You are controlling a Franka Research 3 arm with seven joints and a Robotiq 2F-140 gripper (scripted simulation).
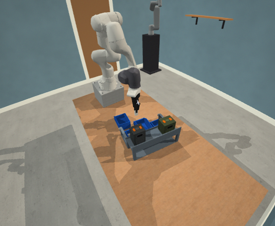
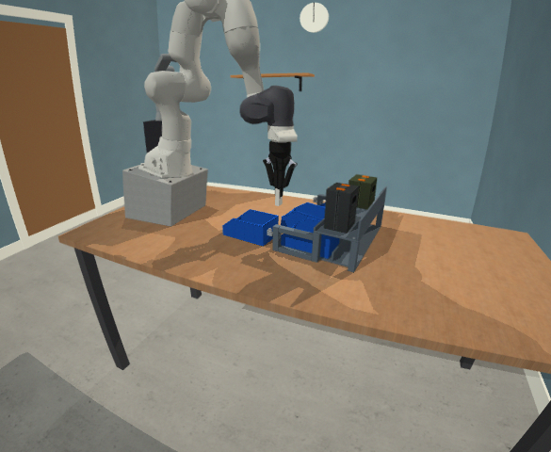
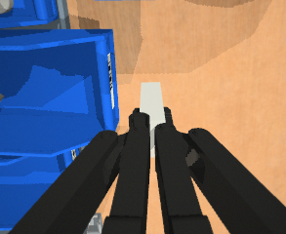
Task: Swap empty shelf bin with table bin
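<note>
My gripper is now 11 cm above the shelf lip, 8 cm short of it and 1 cm to the left of it. Round my hand: black box: 24 cm ahead, 17 cm to the right, 5 cm above; green box: 29 cm ahead, 6 cm to the left, 3 cm above.
</note>
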